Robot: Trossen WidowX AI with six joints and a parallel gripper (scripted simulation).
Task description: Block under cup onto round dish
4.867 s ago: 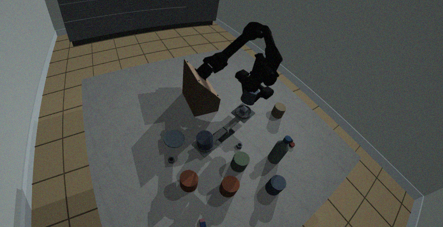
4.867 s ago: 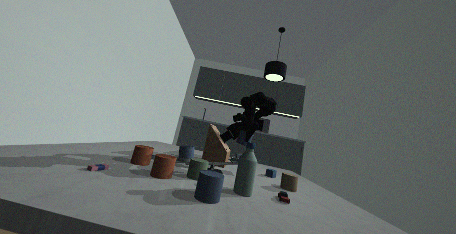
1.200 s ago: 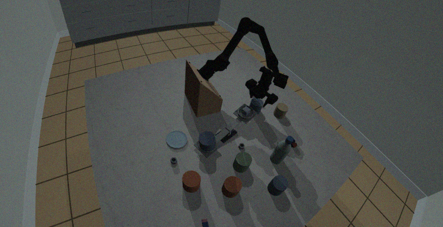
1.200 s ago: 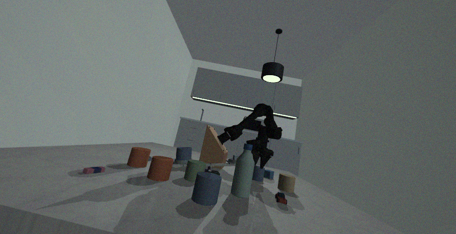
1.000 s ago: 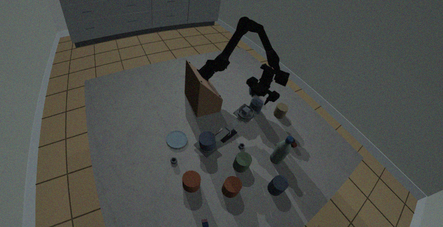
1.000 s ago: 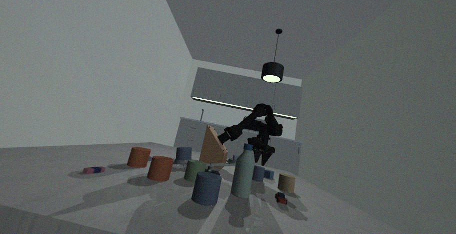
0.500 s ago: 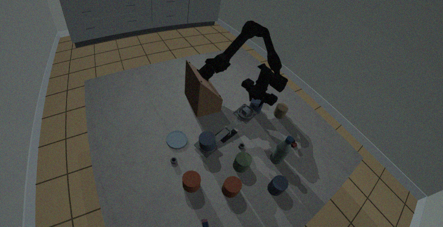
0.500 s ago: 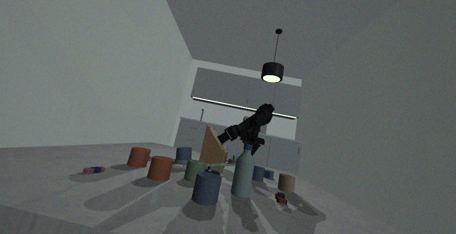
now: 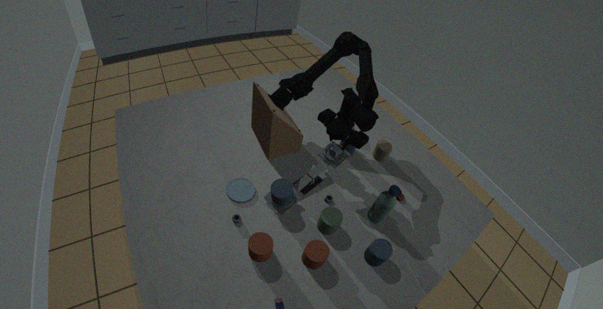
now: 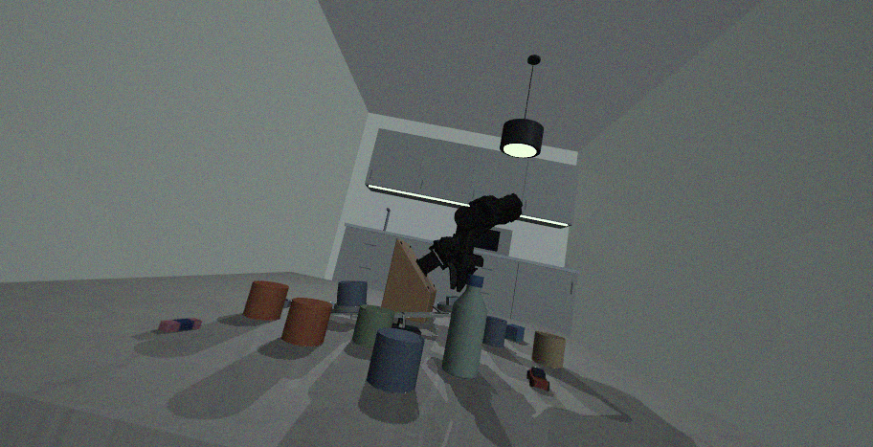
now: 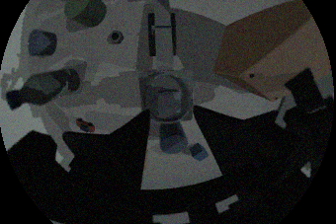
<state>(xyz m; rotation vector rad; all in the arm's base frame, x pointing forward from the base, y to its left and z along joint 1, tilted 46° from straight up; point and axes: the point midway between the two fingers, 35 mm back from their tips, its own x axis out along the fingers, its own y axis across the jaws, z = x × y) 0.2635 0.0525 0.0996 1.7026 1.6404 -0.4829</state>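
My gripper tip is 3 cm above the grey-blue block. The rest, counted from my gripper tip: small balance (12 cm to the right, 9 cm below, 3 cm ahead); green cylinder (19 cm ahead, 16 cm to the right, 8 cm below); tan cylinder (23 cm to the left, 8 cm below, 5 cm ahead).
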